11 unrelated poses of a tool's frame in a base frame.
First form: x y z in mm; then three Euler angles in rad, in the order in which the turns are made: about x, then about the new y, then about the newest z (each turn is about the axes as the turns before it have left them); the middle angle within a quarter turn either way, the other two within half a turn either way.
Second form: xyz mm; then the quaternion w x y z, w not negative. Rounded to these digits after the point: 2 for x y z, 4 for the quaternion.
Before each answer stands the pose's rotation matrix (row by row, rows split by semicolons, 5 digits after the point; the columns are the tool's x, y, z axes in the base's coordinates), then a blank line. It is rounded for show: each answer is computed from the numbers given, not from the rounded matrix.
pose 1, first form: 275.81 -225.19 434.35 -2.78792 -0.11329 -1.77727
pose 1, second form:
-0.20370 0.97249 -0.11305; 0.91015 0.23064 0.34413; 0.36073 -0.03279 -0.93209

275.81 -225.19 434.35 0.1540 -0.6119 -0.7692 -0.1012
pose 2, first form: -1.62 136.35 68.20 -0.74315 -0.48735 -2.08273
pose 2, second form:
-0.43283 0.77030 -0.46829; -0.79715 -0.08448 0.59784; 0.42095 0.63206 0.65061

-1.62 136.35 68.20 0.5323 0.0161 -0.4177 -0.7362
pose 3, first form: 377.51 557.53 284.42 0.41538 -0.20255 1.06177
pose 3, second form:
0.47736 -0.85537 -0.20117; 0.75940 0.51677 -0.39529; 0.44207 0.03593 0.89626

377.51 557.53 284.42 0.8501 0.1268 -0.1892 0.4749
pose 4, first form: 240.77 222.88 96.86 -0.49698 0.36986 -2.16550
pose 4, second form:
-0.52238 0.77230 0.36148; -0.63155 -0.63524 0.44453; 0.57294 0.00392 0.81958

240.77 222.88 96.86 0.4068 -0.2708 -0.1300 -0.8627
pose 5, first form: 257.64 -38.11 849.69 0.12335 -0.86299 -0.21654
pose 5, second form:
0.63499 0.13969 -0.75979; -0.30452 0.94914 -0.08000; 0.70997 0.28217 0.64523

257.64 -38.11 849.69 0.8985 0.1008 -0.4089 -0.1236
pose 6, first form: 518.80 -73.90 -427.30 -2.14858 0.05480 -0.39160
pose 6, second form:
0.92291 0.38109 0.05477; 0.16605 -0.52234 0.83642; 0.34736 -0.76285 -0.54535

518.80 -73.90 -427.30 0.4624 -0.8647 -0.1582 -0.1163
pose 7, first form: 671.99 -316.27 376.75 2.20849 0.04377 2.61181
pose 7, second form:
-0.86209 -0.50486 0.04376; -0.33119 0.49597 -0.80270; 0.38355 -0.70649 -0.59477

671.99 -316.27 376.75 0.0989 0.2433 -0.8592 0.4391
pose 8, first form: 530.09 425.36 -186.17 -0.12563 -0.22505 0.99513
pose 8, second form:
0.53067 -0.81768 -0.22316; 0.84744 0.51665 0.12214; 0.01542 -0.25393 0.96710

530.09 425.36 -186.17 0.8681 -0.1083 -0.0687 0.4795
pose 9, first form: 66.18 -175.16 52.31 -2.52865 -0.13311 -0.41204
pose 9, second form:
0.90820 0.39694 -0.13272; 0.39753 -0.71892 0.57019; 0.13091 -0.57060 -0.81072

66.18 -175.16 52.31 0.3076 -0.9271 -0.2142 0.0005
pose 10, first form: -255.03 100.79 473.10 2.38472 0.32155 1.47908
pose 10, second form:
0.08689 -0.94476 0.31604; -0.70406 -0.28268 -0.65146; 0.70481 -0.16590 -0.68973

-255.03 100.79 473.10 0.1692 0.7175 -0.5745 0.3557
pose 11, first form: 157.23 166.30 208.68 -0.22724 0.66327 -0.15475
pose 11, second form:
0.77857 0.12145 0.61570; -0.28722 0.94127 0.17752; -0.55798 -0.31506 0.76773

157.23 166.30 208.68 0.9338 -0.1319 0.3142 -0.1094
